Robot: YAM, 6 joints.
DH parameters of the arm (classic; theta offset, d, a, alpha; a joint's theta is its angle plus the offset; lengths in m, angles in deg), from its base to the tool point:
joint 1: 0 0.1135 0.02 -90
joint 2: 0 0 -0.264 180
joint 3: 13.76 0 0.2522 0
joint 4: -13.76 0 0.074 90
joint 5: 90 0 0 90
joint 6: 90 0.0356 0 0
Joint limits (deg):
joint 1: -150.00..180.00
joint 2: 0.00..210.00
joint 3: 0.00..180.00
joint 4: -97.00..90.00
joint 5: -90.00..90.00
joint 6: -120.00..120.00
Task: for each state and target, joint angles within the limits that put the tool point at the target. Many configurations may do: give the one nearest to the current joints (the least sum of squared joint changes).
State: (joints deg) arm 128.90 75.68 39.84 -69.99 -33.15 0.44
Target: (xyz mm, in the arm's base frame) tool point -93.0 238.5 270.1
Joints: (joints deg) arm 107.18 79.53 65.03 -58.18 -31.13 0.44
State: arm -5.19 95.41 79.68 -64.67 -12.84 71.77
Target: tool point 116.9 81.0 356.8
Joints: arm 29.61 58.23 72.64 -83.48 -20.82 71.77
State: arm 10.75 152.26 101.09 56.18 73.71 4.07
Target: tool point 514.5 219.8 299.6
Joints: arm 26.45 143.82 125.74 51.71 65.34 4.07
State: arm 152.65 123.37 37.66 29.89 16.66 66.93
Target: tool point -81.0 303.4 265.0
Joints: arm 107.52 80.80 42.44 36.15 23.36 66.93
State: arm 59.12 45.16 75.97 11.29 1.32 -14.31
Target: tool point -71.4 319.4 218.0
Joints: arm 102.26 86.40 49.29 4.54 -3.16 -14.31
